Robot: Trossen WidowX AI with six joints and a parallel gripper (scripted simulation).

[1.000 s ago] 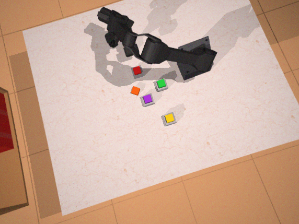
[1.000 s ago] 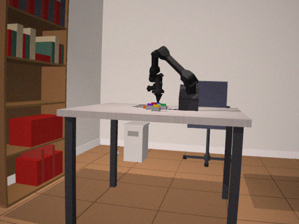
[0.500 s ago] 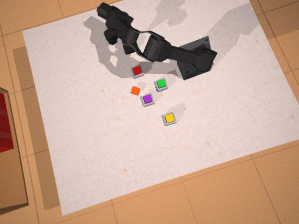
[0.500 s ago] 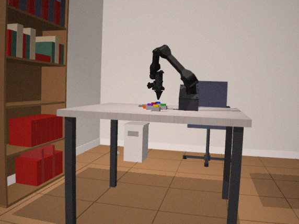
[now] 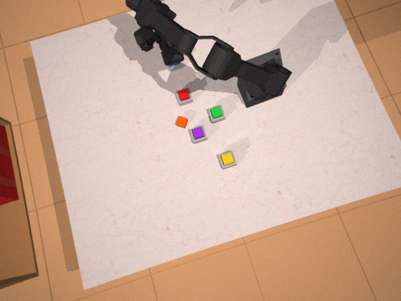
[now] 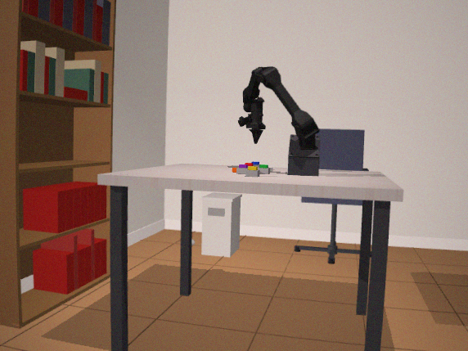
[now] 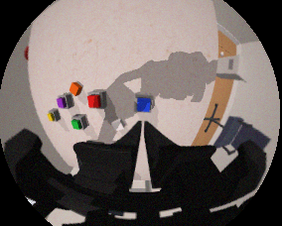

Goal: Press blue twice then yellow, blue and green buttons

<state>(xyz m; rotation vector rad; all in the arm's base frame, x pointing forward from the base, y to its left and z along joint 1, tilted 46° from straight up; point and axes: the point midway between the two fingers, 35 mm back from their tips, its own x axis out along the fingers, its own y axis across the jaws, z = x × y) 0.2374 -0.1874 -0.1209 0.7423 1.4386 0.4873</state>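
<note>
Right now my gripper tip is 240 mm to the right of the green button, 90 mm above it and 50 mm past it. From my gripper tip the other things lie so: white block (120 mm below, 80 mm to the left, 70 mm behind); then blue button (90 mm below, 10 mm to the right); then red button (130 mm to the left, 90 mm below, 20 mm ahead).
</note>
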